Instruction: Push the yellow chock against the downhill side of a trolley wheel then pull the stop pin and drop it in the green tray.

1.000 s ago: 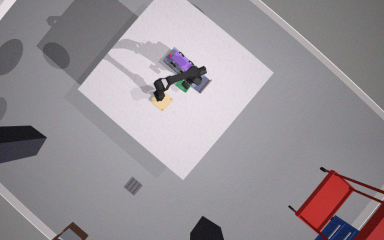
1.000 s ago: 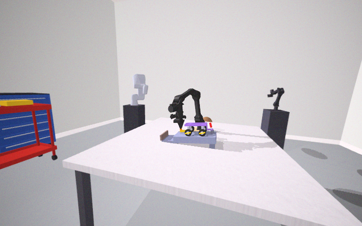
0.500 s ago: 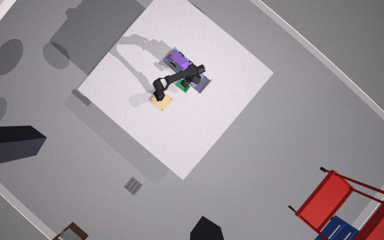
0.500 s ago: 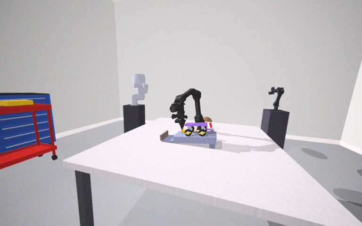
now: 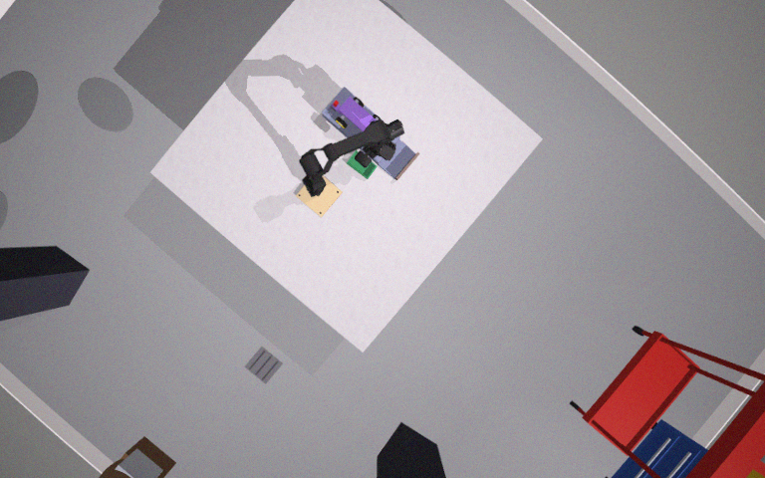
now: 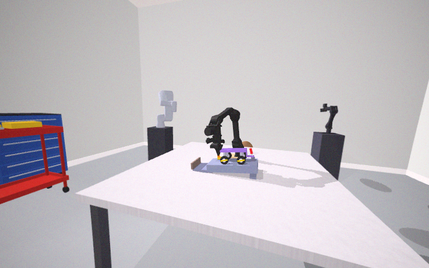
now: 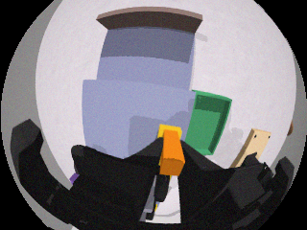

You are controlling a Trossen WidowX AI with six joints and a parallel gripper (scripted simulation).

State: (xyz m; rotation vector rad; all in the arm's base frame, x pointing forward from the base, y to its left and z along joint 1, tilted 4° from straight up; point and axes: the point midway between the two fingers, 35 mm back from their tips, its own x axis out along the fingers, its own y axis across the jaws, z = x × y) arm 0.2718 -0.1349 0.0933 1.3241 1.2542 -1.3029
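My gripper tip is 2 cm to the right of the yellow chock and 1 cm above it. Round my gripper tip: green tray 7 cm behind, 2 cm to the left, 10 cm below; then purple trolley 7 cm ahead, 11 cm to the left, 3 cm above; then blue-grey ramp 7 cm ahead, 11 cm to the left, 4 cm below.
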